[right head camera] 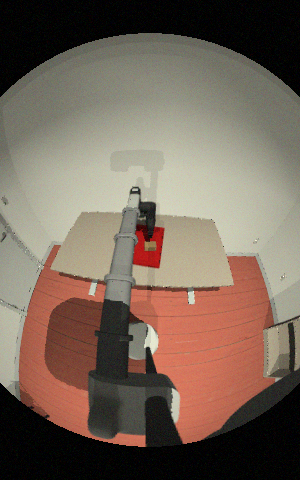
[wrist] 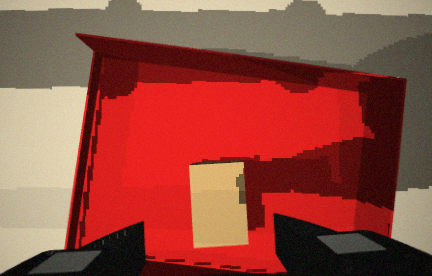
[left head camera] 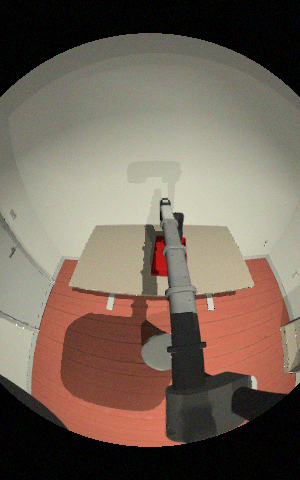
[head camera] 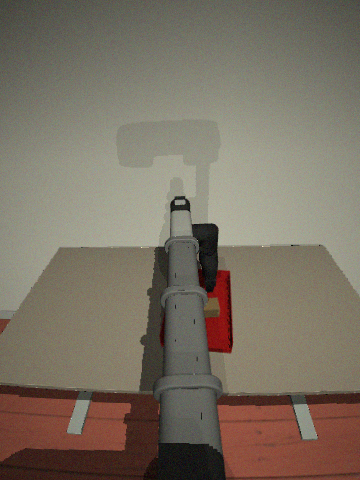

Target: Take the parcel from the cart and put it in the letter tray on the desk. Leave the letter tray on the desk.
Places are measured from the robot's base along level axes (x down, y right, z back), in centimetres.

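Pixels of known places: gripper, fingertip midpoint: [right head camera: 149, 233] [wrist: 210, 237] [head camera: 207, 284]; robot's base, origin of the base link: [right head camera: 138, 339] [left head camera: 161, 350].
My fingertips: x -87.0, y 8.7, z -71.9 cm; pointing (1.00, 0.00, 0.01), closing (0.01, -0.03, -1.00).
For each thing: its top centre in the pictures, then the offset to it from my fingertips. Level surfaces: height alone.
- small tan box, middle of its top: [wrist: 218, 204] [head camera: 207, 303] [right head camera: 149, 243] dx +12.6, dy +0.7, dz -1.0 cm
- red letter tray, middle of its top: [wrist: 228, 175] [head camera: 199, 299] [right head camera: 145, 241] [left head camera: 169, 251] dx +10.8, dy -2.6, dz -2.0 cm
- desk, its level: dx +17.8 cm
The parcel, a small tan box [head camera: 212, 307] [right head camera: 150, 246] [wrist: 218, 205], lies on the floor of the red letter tray [head camera: 220, 335] [right head camera: 150, 260] [wrist: 225, 120], with the tray's walls around it. The tray stands on the desk [head camera: 280, 320] [left head camera: 115, 255] [right head camera: 195, 250]; in the left head camera view the red tray [left head camera: 160, 262] is partly hidden by the arm. My gripper [wrist: 210, 237] is open and empty. Its two fingers stand wide apart above the tray, clear of the parcel, one to each side of it in the wrist view. The arm hides part of the tray in the head camera view.
The telescoping arm [head camera: 187, 330] [left head camera: 180, 280] [right head camera: 120, 260] reaches over the desk. A wall [head camera: 280, 150] rises behind the desk. A round grey-white object [left head camera: 157, 351] stands on the floor before the desk. A beige box-like unit [left head camera: 292, 345] [right head camera: 275, 352] stands at the right edge.
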